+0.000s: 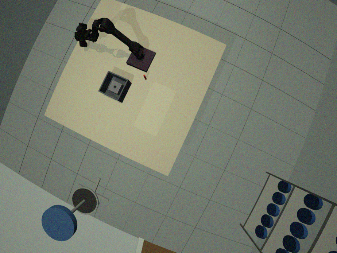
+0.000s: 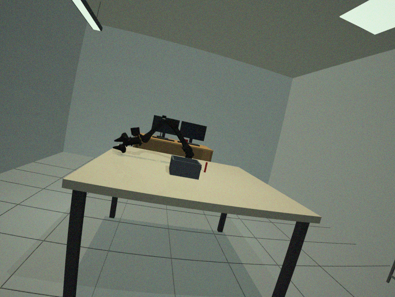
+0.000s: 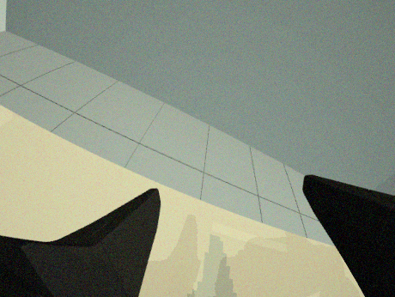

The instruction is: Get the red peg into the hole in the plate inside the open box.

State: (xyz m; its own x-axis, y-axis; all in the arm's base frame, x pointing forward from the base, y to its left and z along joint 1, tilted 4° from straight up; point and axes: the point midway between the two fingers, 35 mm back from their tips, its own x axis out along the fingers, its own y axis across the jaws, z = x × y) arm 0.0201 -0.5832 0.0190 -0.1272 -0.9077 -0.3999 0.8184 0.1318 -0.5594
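Right now the red peg is 730 mm to the left of my gripper tip, 150 mm ahead of it and 20 mm below it. Also, from my gripper tip: grey plate: 530 mm to the left, 320 mm ahead, 20 mm below; dark box: 530 mm to the left, 320 mm ahead, 40 mm below.
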